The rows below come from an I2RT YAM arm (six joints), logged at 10 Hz.
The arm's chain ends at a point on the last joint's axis. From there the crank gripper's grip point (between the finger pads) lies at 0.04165 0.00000 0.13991 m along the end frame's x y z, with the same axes.
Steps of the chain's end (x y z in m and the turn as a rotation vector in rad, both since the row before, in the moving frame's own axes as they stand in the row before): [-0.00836 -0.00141 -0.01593 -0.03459 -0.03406 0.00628]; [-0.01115 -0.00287 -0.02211 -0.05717 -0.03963 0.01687]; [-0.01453 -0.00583 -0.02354 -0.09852 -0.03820 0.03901]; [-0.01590 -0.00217 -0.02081 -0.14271 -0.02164 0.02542]
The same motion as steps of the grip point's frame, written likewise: [-0.01316 0.00370 -0.01468 -0.03459 -0.03406 0.00628]; [-0.01680 0.00582 -0.02082 -0.05717 -0.03963 0.01687]; [-0.02019 0.00952 -0.02281 -0.09852 -0.03820 0.03901]; [-0.01919 0.01881 -0.02144 -0.14271 -0.02164 0.02542]
